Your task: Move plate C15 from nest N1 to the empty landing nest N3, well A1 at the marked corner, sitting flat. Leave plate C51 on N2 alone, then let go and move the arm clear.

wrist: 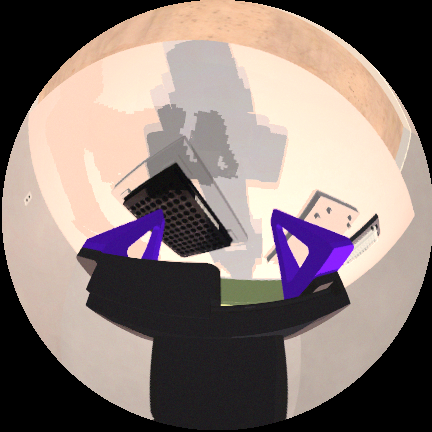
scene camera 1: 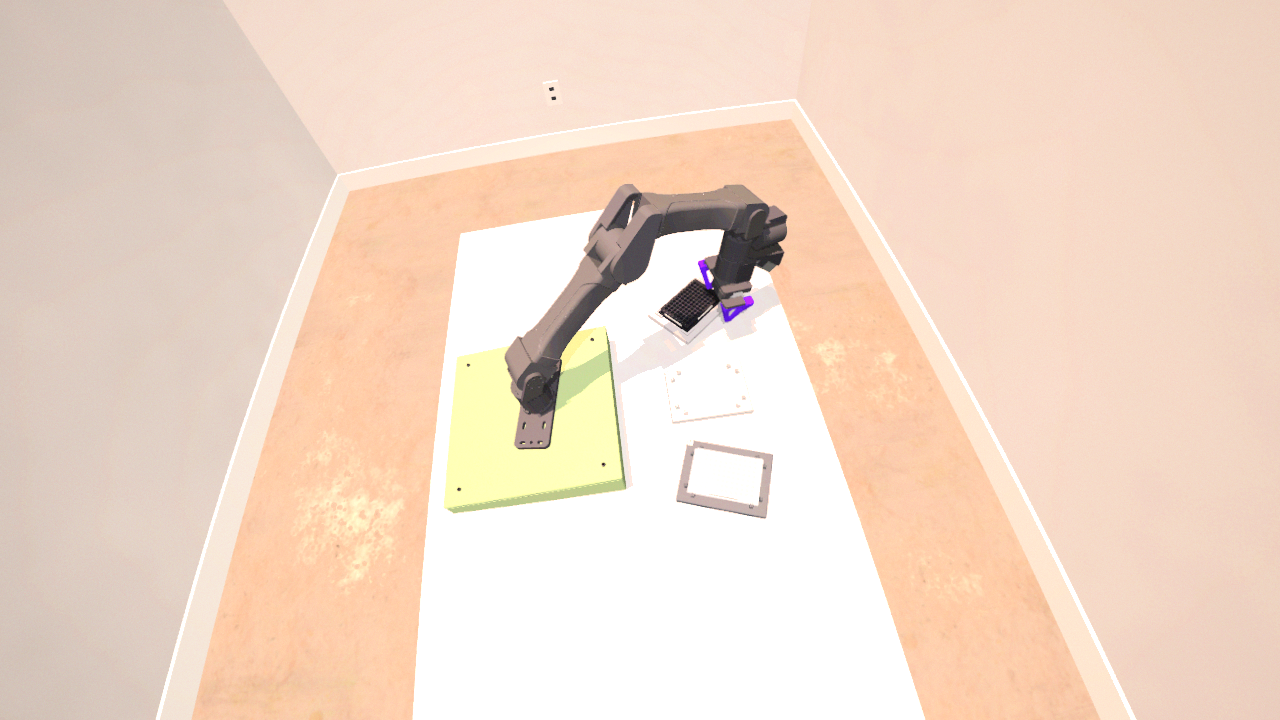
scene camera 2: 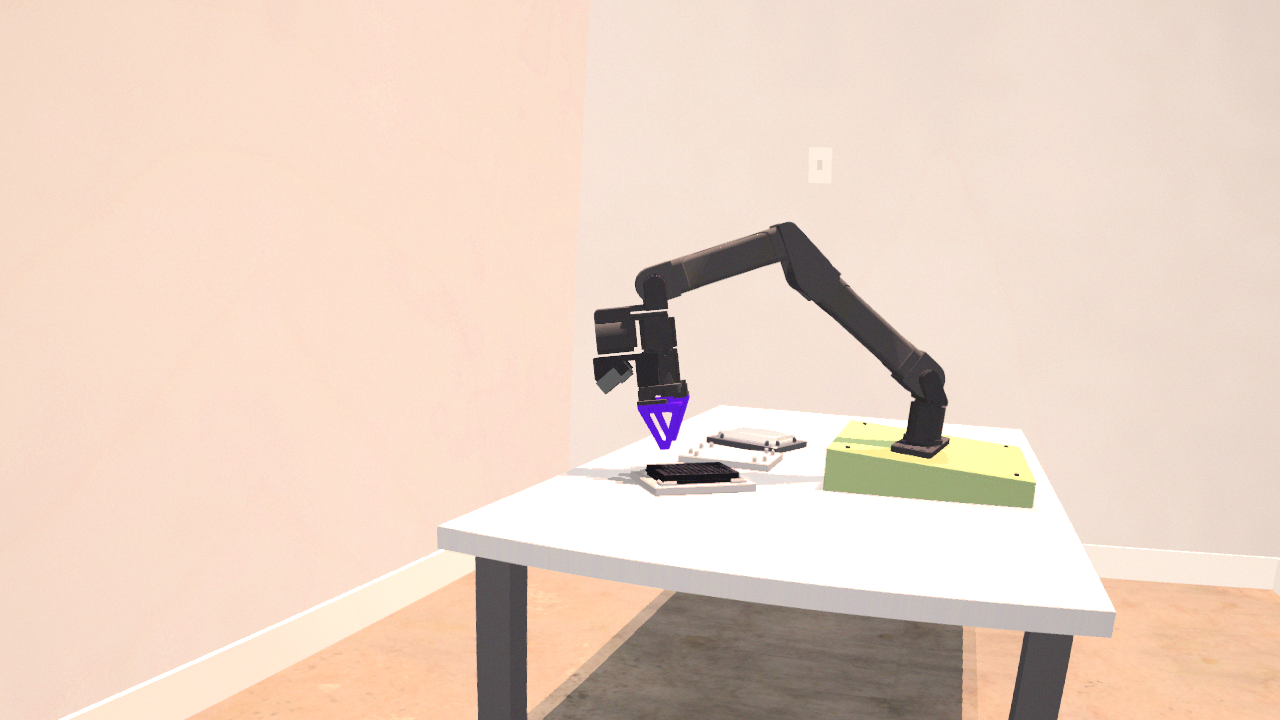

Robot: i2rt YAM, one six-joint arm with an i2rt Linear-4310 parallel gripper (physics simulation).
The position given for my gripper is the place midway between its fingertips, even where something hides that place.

Note:
My gripper (scene camera 2: 668, 445) is open and holds nothing. Also in view: a black perforated plate (scene camera 1: 689, 306).
The black perforated plate is seen too in the wrist view (wrist: 190, 227) and in scene camera 2 (scene camera 2: 710, 472). My gripper is seen too in the wrist view (wrist: 217, 214) and in scene camera 1 (scene camera 1: 718, 304).

